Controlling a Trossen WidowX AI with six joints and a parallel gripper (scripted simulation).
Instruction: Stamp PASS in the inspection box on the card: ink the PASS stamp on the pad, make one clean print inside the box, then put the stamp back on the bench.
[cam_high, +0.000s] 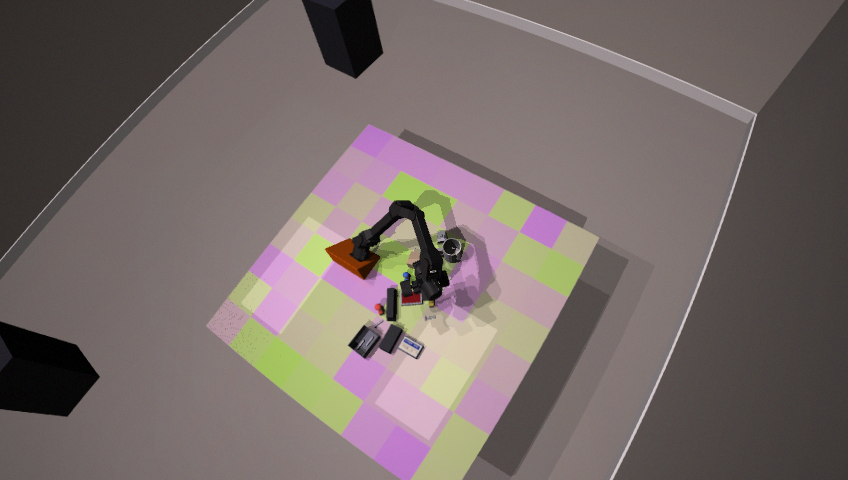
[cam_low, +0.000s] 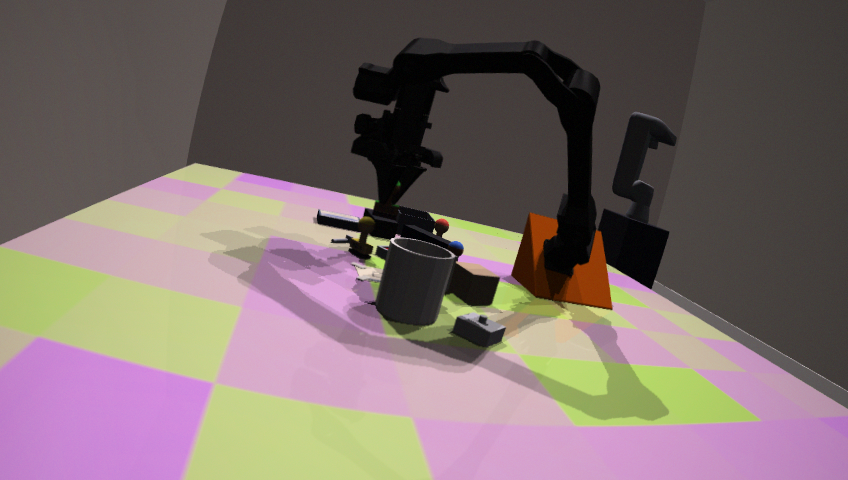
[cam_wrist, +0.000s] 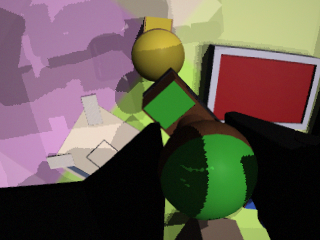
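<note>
My gripper tip is 2 cm short of the yellow-knobbed stamp, 1 cm to the left of it and 8 cm above it. Also, from my gripper tip: green-knobbed stamp: right at my gripper tip; red ink pad: 6 cm behind, 4 cm to the right, 9 cm below; card: 2 cm behind, 8 cm to the left, 10 cm below.
</note>
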